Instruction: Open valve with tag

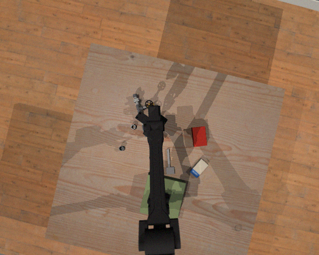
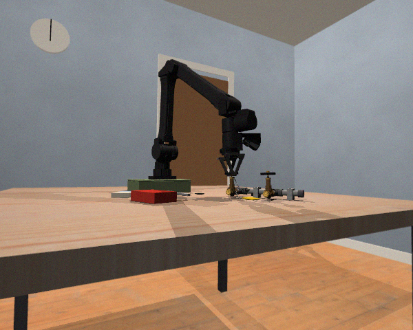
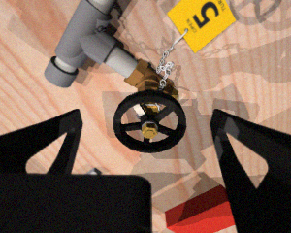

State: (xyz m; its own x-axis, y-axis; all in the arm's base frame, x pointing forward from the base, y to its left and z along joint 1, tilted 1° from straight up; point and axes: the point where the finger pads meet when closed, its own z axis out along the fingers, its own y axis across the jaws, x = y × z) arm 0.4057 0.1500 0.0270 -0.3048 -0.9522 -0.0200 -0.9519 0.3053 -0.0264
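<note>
My gripper is now 8 cm above the yellow tag, 6 cm short of it and 4 cm to the right of it. The rest, counted from my hand: grey tool (20 cm behind, 16 cm to the right, 8 cm below); then red block (28 cm to the right, 7 cm below, 2 cm ahead).
</note>
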